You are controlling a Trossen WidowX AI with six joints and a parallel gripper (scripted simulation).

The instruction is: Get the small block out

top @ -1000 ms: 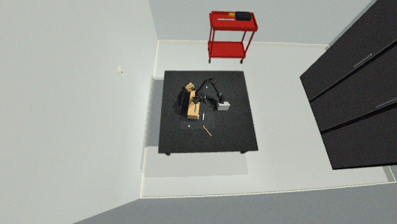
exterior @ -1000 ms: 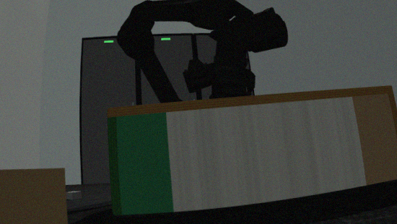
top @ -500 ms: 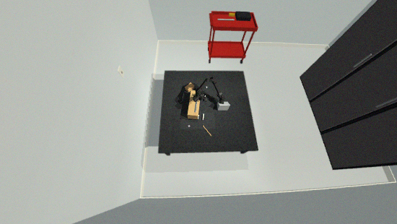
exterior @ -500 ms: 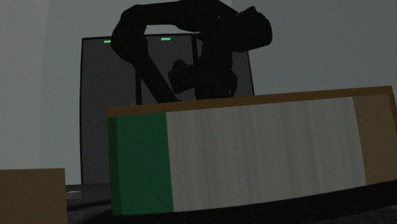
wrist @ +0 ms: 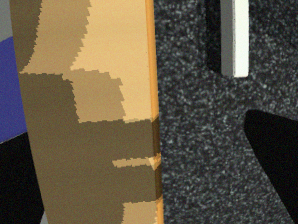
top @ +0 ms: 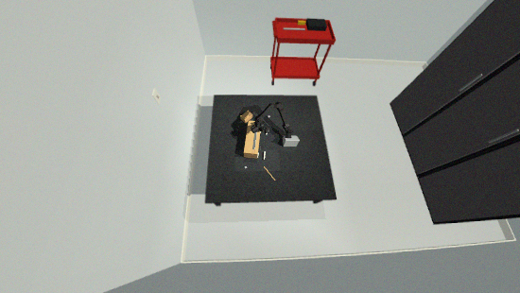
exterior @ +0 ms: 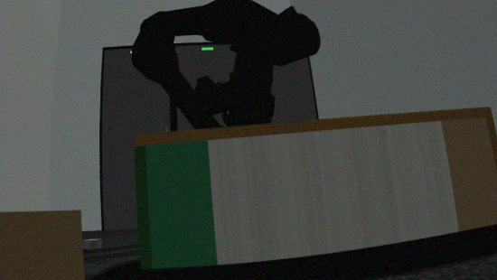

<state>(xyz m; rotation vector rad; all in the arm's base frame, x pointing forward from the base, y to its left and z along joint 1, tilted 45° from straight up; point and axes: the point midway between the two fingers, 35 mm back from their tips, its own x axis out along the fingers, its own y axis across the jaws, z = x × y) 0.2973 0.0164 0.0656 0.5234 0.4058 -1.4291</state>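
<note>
My gripper tip is 6 cm short of the blue block and 2 cm to the left of it. Round my gripper tip: thin wooden stick 43 cm to the left, 13 cm behind, 9 cm below; then wooden box 9 cm to the left, 4 cm ahead, 3 cm below; then tan box 21 cm to the right, 18 cm ahead, 6 cm below.
</note>
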